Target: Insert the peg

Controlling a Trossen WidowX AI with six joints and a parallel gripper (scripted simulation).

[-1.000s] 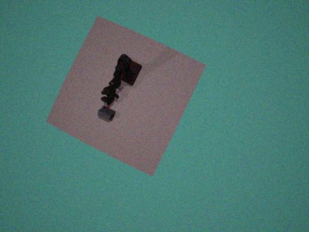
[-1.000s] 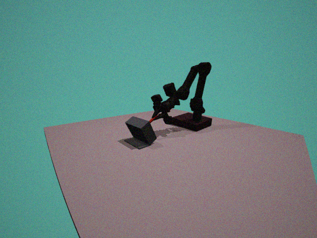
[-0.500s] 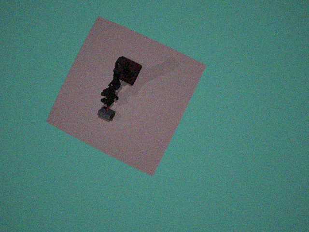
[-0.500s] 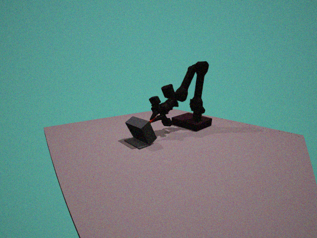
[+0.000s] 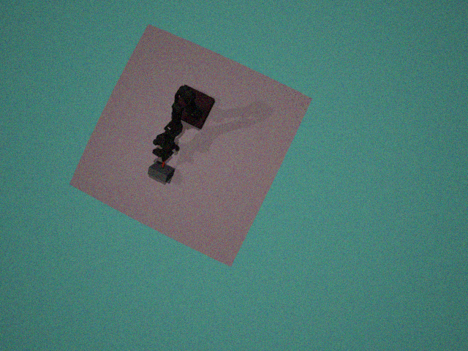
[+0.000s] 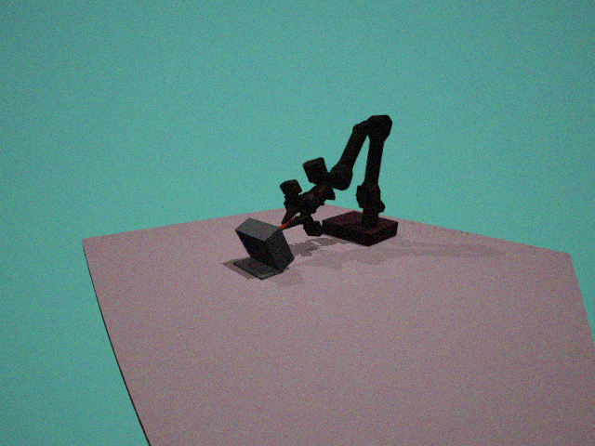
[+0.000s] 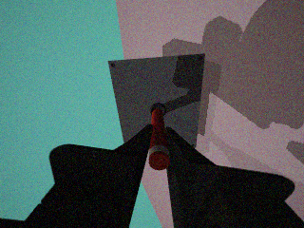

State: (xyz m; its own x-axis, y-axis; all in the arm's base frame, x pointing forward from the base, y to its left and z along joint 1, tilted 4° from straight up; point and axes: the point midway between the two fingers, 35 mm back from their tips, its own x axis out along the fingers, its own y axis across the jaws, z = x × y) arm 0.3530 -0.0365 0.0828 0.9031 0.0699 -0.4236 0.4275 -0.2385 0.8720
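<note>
My gripper tip is 7 cm short of the sloped panel and 4 cm above it. Round my gripper tip: red peg 1 cm behind, 1 cm above.
</note>
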